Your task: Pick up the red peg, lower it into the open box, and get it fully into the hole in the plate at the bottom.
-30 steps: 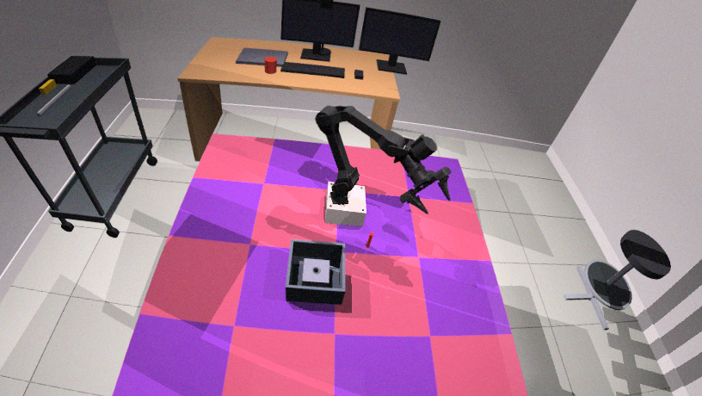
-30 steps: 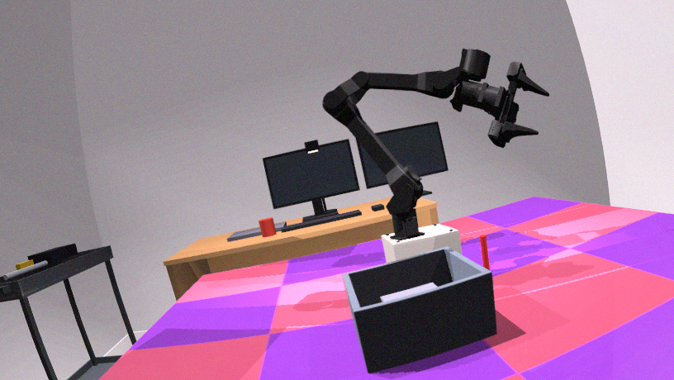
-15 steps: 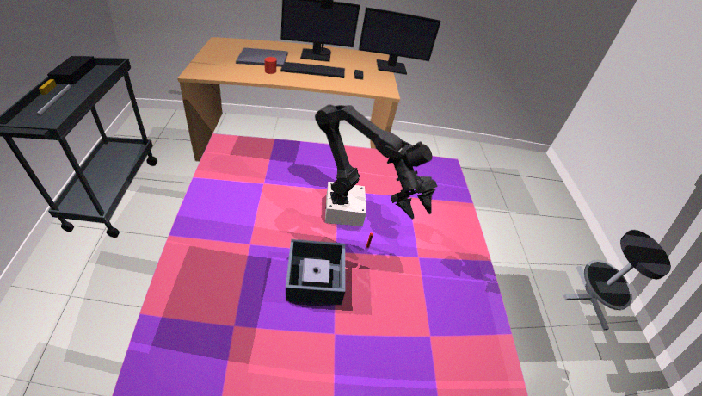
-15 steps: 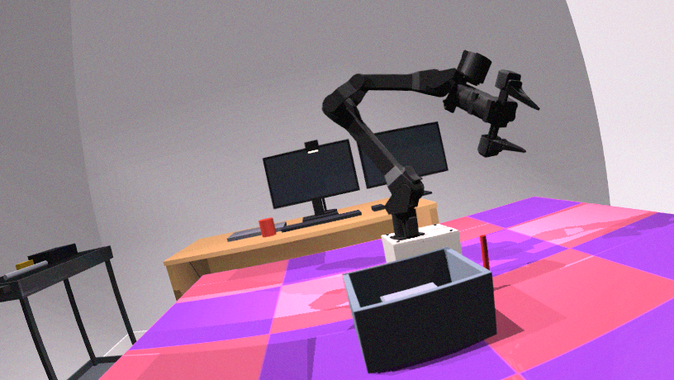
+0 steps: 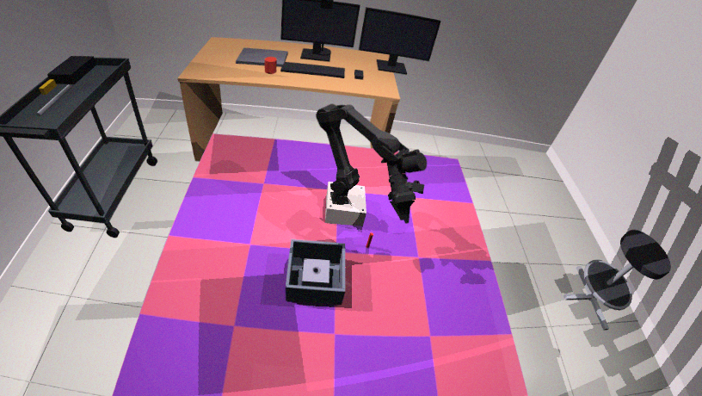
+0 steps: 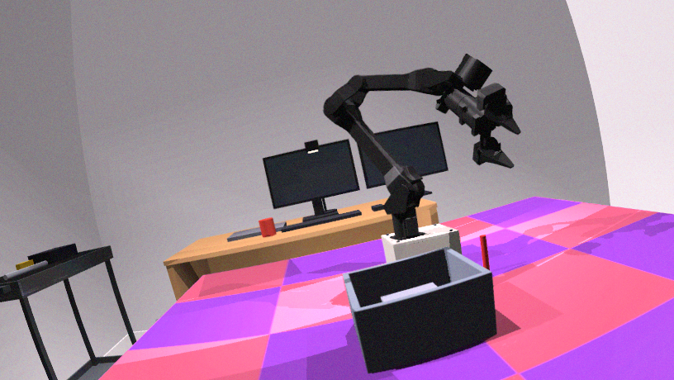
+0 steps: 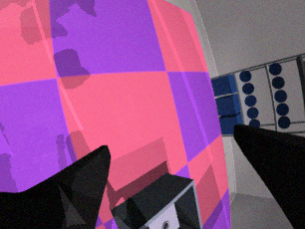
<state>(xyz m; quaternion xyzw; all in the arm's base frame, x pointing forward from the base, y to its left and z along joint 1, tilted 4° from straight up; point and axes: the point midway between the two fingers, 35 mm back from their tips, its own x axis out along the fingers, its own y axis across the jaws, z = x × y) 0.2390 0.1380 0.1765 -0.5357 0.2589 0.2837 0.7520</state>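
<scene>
The red peg lies 7 cm behind my gripper tip, 6 cm to the right of it and 20 cm below it. Round my gripper tip: grey box 4 cm ahead, 29 cm to the right, 21 cm below; plate 4 cm ahead, 29 cm to the right, 19 cm below.
</scene>
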